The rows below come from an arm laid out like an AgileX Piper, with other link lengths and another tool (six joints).
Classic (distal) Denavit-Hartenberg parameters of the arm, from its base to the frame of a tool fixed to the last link. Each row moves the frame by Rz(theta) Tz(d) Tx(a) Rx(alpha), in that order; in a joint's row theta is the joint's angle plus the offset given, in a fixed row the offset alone. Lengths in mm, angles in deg.
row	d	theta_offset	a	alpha
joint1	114.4	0	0	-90
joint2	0	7.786	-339.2	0
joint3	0	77.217	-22.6	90
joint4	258.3	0	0	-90
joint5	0	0	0	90
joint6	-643	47.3	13	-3.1
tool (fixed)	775.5	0	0	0
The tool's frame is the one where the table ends.
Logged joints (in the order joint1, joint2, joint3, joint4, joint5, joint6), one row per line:
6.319, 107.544, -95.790, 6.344, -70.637, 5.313
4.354, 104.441, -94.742, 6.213, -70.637, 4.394
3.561, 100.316, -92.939, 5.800, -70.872, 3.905
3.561, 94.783, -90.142, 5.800, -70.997, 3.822
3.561, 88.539, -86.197, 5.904, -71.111, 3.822
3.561, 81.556, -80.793, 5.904, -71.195, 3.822
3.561, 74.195, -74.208, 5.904, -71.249, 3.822
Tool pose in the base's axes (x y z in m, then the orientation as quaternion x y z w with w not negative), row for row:
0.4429, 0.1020, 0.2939, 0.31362, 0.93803, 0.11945, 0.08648
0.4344, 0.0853, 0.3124, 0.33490, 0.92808, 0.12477, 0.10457
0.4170, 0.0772, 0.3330, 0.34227, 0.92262, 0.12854, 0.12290
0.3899, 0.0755, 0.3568, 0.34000, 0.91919, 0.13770, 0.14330
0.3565, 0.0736, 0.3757, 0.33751, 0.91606, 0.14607, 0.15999
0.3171, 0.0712, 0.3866, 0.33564, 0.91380, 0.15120, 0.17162
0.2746, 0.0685, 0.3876, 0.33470, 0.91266, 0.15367, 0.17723
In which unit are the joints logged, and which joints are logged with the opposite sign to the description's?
The joints are logged in degrees. Opposite sign: joint5, joint6.
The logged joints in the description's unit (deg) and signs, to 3 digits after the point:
6.319, 107.544, -95.790, 6.344, 70.637, -5.313
4.354, 104.441, -94.742, 6.213, 70.637, -4.394
3.561, 100.316, -92.939, 5.800, 70.872, -3.905
3.561, 94.783, -90.142, 5.800, 70.997, -3.822
3.561, 88.539, -86.197, 5.904, 71.111, -3.822
3.561, 81.556, -80.793, 5.904, 71.195, -3.822
3.561, 74.195, -74.208, 5.904, 71.249, -3.822

